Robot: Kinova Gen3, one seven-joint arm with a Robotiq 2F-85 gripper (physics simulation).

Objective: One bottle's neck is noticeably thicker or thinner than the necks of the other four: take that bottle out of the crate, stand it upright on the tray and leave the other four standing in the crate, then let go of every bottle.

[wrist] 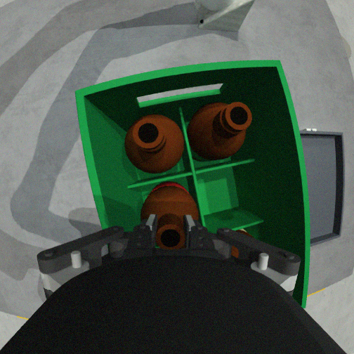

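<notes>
My gripper (169, 223) is shut on the neck of a brown bottle (169, 204) with a red band, which stands in the left middle compartment of the green crate (86, 135). A brown bottle (154, 159) stands in the back left compartment, and another brown bottle (212, 142) stands in the back right one. Part of a brown bottle (242, 248) shows at the front right, behind my gripper. The front of the crate is hidden by my gripper. The grey tray (322, 185) lies to the right of the crate, partly covered by its wall.
The middle right compartment (217, 190) holds no bottle. Thin green dividers (187, 145) separate the compartments, and the crate's high walls stand around them. A pale robot base (225, 17) shows at the top edge of the view.
</notes>
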